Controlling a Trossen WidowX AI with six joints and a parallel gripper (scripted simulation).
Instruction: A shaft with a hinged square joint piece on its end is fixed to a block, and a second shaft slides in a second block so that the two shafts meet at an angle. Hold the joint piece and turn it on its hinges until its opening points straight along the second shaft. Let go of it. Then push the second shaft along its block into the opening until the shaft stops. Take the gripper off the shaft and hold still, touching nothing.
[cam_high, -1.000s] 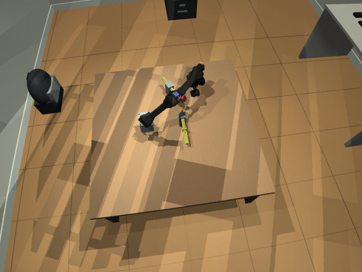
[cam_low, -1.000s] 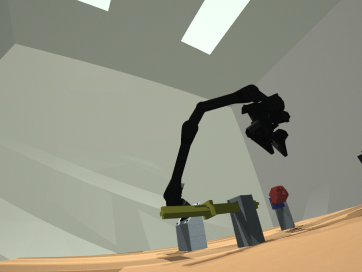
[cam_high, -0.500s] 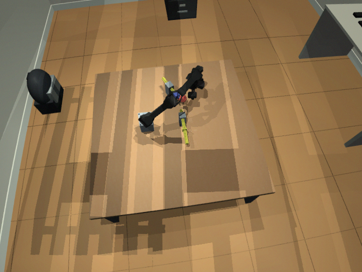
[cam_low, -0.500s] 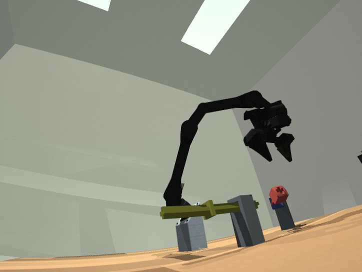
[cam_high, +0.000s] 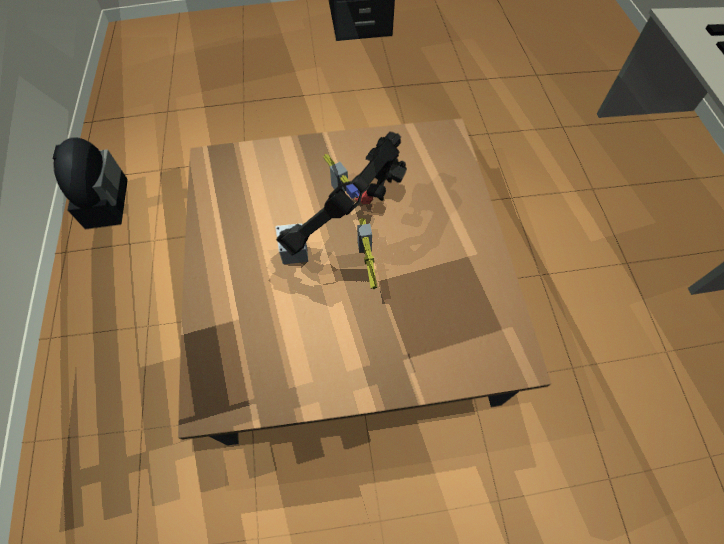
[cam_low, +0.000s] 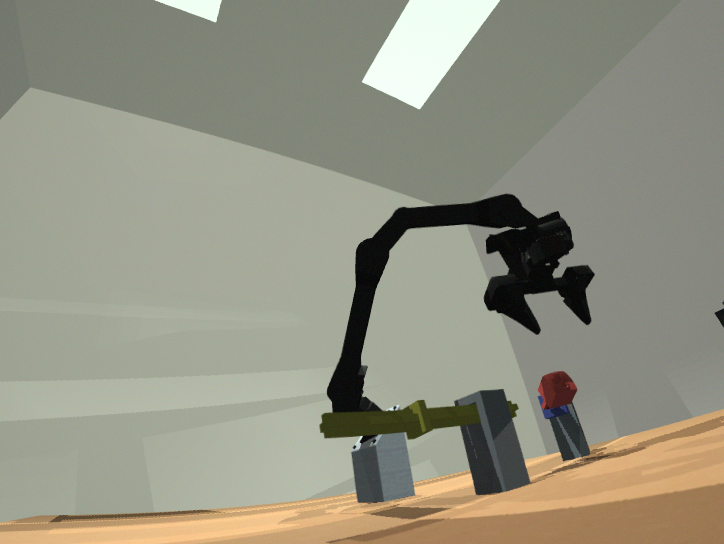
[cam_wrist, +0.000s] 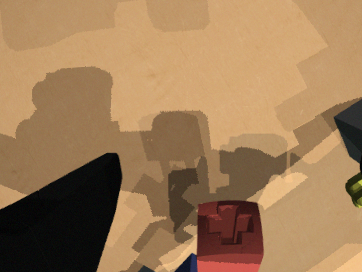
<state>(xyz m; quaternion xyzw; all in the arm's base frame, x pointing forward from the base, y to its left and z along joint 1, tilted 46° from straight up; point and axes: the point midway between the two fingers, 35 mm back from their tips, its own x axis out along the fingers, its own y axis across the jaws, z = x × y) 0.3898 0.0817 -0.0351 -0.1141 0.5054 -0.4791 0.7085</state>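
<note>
Now: gripper tip 80 mm above the red joint piece, 70 mm past it and 50 mm to the right of it.
</note>
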